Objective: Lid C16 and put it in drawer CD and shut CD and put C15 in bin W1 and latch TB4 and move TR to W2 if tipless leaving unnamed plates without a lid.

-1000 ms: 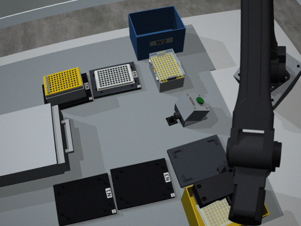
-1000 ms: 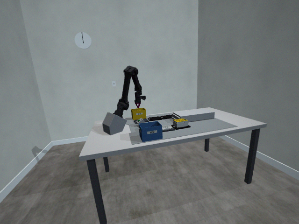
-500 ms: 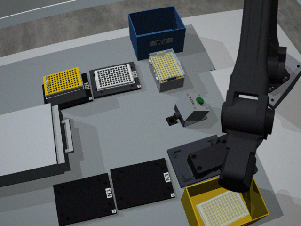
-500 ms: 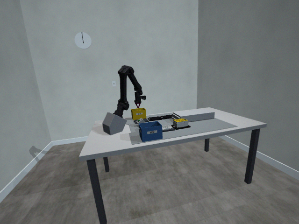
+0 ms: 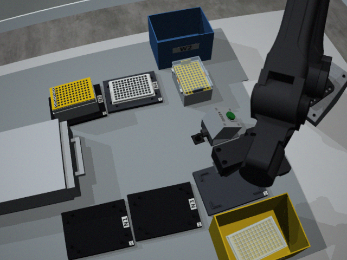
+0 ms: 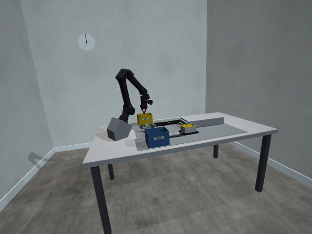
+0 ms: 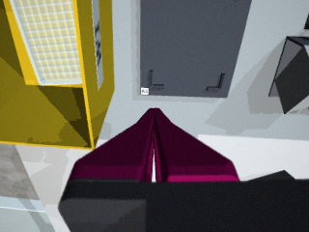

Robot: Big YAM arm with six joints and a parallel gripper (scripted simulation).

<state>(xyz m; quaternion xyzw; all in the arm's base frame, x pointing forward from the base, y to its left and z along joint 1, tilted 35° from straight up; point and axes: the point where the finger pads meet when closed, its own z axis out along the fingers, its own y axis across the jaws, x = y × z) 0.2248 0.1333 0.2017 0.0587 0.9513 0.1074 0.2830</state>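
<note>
The green DONE key lies 6 cm behind my hand, 20 cm to the right of it and 10 cm below it. The rest, counted from my hand: nest N3 (19 cm ahead, 5 cm to the right, 16 cm below); lid park (1 cm ahead, 4 cm to the right, 16 cm below); yellow bin W1 (3 cm ahead, 11 cm to the left, 12 cm below).
</note>
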